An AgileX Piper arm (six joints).
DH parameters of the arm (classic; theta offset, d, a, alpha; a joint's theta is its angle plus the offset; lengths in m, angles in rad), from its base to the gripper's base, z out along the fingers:
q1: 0 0.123 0 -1.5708
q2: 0.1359 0 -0.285 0
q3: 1.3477 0 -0.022 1.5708
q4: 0 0.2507 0 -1.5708
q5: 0 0 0 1.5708
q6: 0 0.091 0 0
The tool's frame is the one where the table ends.
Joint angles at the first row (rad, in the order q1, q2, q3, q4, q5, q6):
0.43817, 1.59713, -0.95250, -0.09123, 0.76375, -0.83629
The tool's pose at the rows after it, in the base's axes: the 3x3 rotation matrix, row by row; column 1 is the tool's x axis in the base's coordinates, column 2 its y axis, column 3 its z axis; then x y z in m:
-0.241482 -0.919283 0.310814; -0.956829 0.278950 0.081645; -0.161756 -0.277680 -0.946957; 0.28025 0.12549 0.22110
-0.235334 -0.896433 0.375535; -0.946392 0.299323 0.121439; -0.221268 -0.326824 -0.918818; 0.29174 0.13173 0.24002
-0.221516 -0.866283 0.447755; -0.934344 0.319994 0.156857; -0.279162 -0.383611 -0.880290; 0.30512 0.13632 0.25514
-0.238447 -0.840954 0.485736; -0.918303 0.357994 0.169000; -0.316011 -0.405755 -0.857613; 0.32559 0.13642 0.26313
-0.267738 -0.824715 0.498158; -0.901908 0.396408 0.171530; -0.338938 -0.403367 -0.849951; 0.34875 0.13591 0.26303
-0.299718 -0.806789 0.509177; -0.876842 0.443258 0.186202; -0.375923 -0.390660 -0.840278; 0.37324 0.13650 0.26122
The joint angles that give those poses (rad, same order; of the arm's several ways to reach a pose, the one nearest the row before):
0.43818, 1.59711, -1.02677, -0.08356, 0.76723, -0.81123
0.43816, 1.59714, -1.09630, -0.07204, 0.75557, -0.80786
0.43249, 1.60778, -1.15736, -0.06897, 0.71634, -0.80550
0.40623, 1.65389, -1.23835, -0.05670, 0.70418, -0.80461
0.37747, 1.72312, -1.32454, -0.03726, 0.70532, -0.80462
0.35061, 1.79997, -1.41902, -0.00001, 0.70404, -0.80459

